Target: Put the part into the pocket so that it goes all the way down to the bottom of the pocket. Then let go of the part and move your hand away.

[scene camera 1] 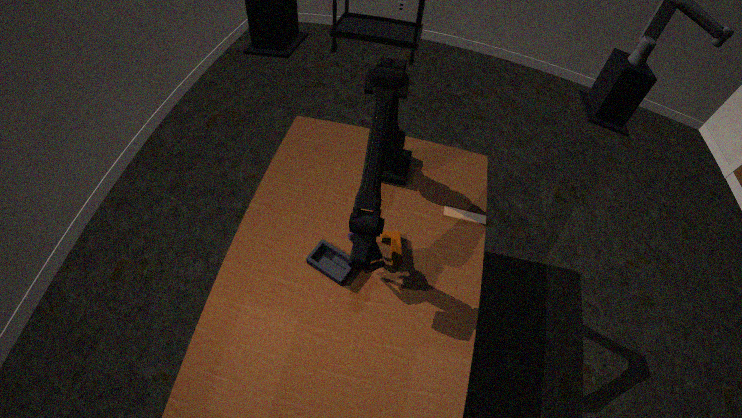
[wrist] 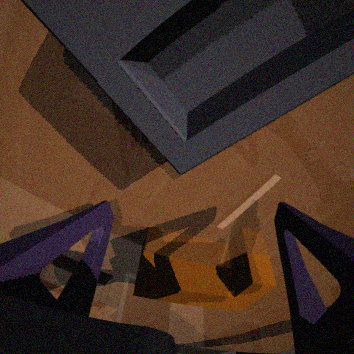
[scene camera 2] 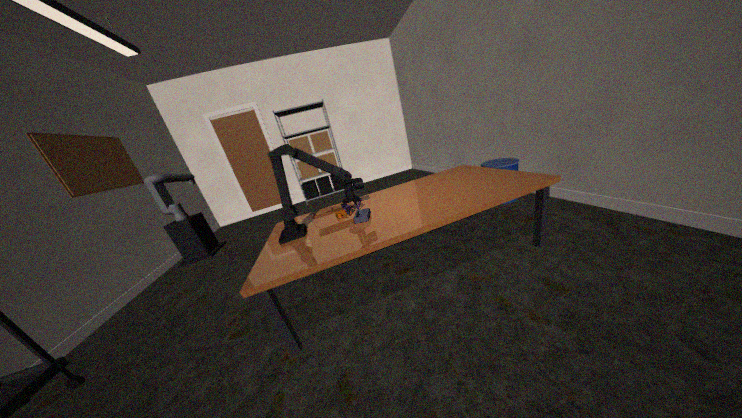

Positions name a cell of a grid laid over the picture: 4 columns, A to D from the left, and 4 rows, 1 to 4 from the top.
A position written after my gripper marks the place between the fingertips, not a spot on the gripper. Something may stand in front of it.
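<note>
A pocket block (wrist: C1) is here in the scene. As for my gripper (wrist: C3), it is open, and it holds nothing.
</note>
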